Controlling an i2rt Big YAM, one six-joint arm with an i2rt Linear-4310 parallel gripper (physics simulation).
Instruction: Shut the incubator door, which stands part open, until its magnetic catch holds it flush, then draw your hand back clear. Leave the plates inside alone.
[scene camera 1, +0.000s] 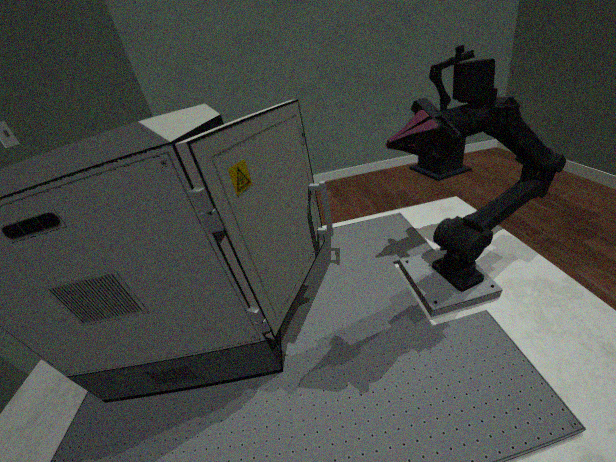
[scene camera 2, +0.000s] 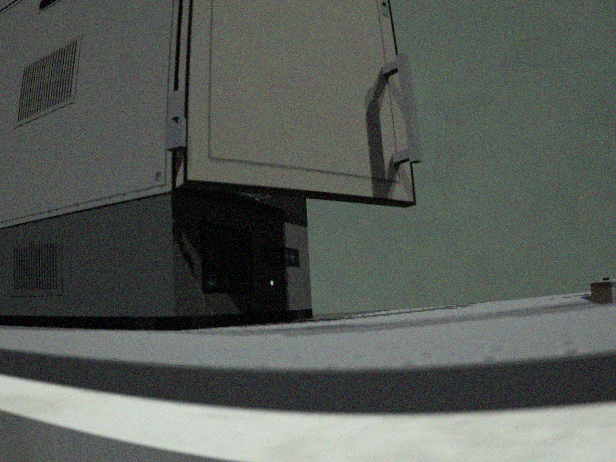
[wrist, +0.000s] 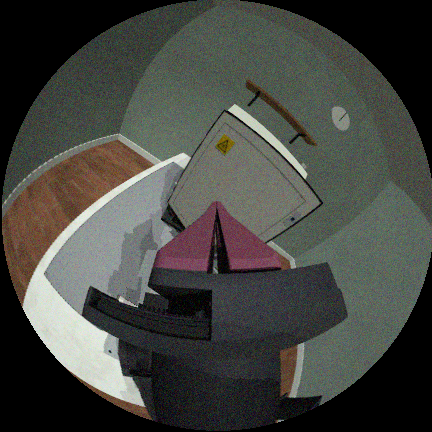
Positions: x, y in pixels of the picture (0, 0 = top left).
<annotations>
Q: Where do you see an incubator door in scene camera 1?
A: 256, 171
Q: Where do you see an incubator door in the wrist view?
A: At 257, 185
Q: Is my gripper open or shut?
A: Shut.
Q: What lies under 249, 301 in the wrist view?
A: My gripper.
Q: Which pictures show my gripper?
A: Scene camera 1 and the wrist view only.
</annotations>
